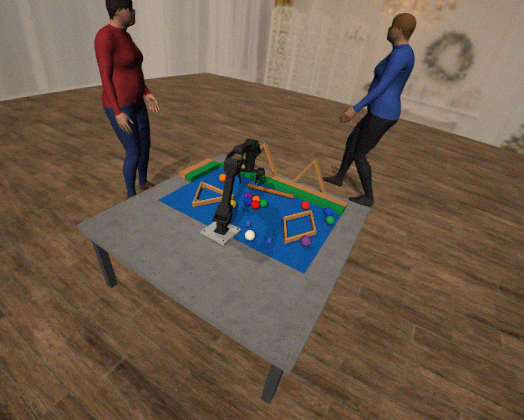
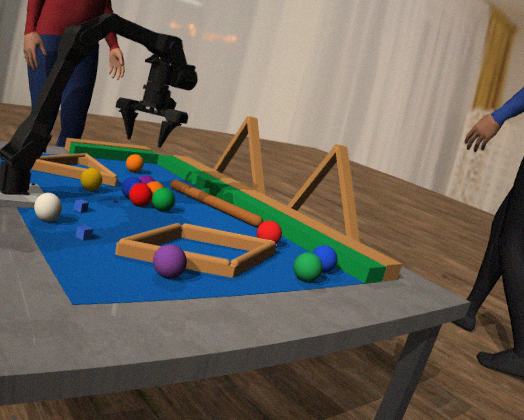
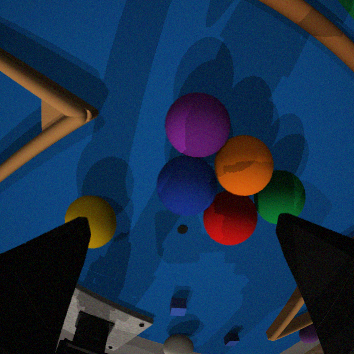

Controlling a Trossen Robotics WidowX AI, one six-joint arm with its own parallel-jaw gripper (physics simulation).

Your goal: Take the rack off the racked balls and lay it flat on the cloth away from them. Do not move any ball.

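Seen in the pictures: gripper, between the fingertips: (image 1: 247, 183) (image 2: 143, 143) (image 3: 185, 226); arm's base, origin of its link: (image 1: 221, 230) (image 2: 11, 190) (image 3: 93, 324).
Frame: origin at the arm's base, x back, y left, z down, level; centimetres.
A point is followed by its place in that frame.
Observation:
A wooden triangular rack (image 1: 206, 203) @(x -19.7, y 20.6, z 0.7 cm) (image 2: 65, 171) @(x -22.8, y 18.1, z 0.1 cm) (image 3: 45, 87) @(x -35.4, y 14.1, z -1.4 cm) lies flat on the blue cloth (image 1: 175, 197) @(x -16.8, y 41.7, z 1.4 cm) (image 2: 100, 280) @(x 0.9, y -43.3, z 1.4 cm), apart from the ball cluster. The cluster is a purple ball (image 1: 248, 195) @(x -35.8, y -0.7, z -3.3 cm) (image 3: 197, 125) @(x -37.9, y 0.1, z -4.1 cm), a blue ball (image 2: 129, 186) @(x -30.1, y -3.6, z -2.2 cm) (image 3: 186, 185) @(x -33.2, y -1.4, z -3.9 cm), an orange ball (image 1: 256, 198) @(x -34.7, y -6.7, z -3.5 cm) (image 3: 244, 165) @(x -36.8, y -4.9, z -3.9 cm), a red ball (image 1: 255, 205) @(x -28.5, y -8.5, z -2.5 cm) (image 2: 140, 194) @(x -29.2, y -9.9, z -2.1 cm) (image 3: 230, 220) @(x -31.7, y -6.6, z -3.8 cm) and a green ball (image 1: 264, 203) @(x -33.1, y -12.8, z -2.7 cm) (image 2: 163, 199) @(x -33.4, y -13.7, z -2.0 cm) (image 3: 280, 196) @(x -35.7, y -10.0, z -3.6 cm), with no rack around it. A four-sided wooden rack (image 1: 300, 237) @(x -15.1, y -41.1, z 0.1 cm) (image 2: 225, 236) @(x -34.4, y -34.8, z -0.7 cm) lies flat at the right. My gripper (image 2: 145, 141) @(x -34.6, y 0.0, z -12.6 cm) (image 3: 185, 226) @(x -34.6, y 0.0, z -12.6 cm) is wide open and empty, high above the cloth.
A yellow ball (image 1: 233, 204) @(x -22.4, y 3.5, z -2.7 cm) (image 2: 91, 179) @(x -22.6, y 3.0, z -2.0 cm) (image 3: 92, 210) @(x -26.5, y 5.2, z -2.7 cm) sits near the triangular rack's corner. A brown stick (image 1: 270, 191) @(x -52.9, y -10.4, z -0.4 cm) (image 2: 215, 202) @(x -52.9, y -11.8, z -0.5 cm) lies along the green cushion (image 2: 300, 232) @(x -56.0, y -38.3, z -1.7 cm). A white ball (image 1: 250, 235) @(x -0.1, y -16.8, z -3.0 cm) (image 2: 48, 207) @(x -0.9, y -18.3, z -2.1 cm) is near my base. A purple ball (image 1: 305, 241) @(x -9.3, y -44.6, z -3.0 cm) (image 2: 170, 261) @(x -9.9, y -46.6, z -2.3 cm) is beside the four-sided rack.

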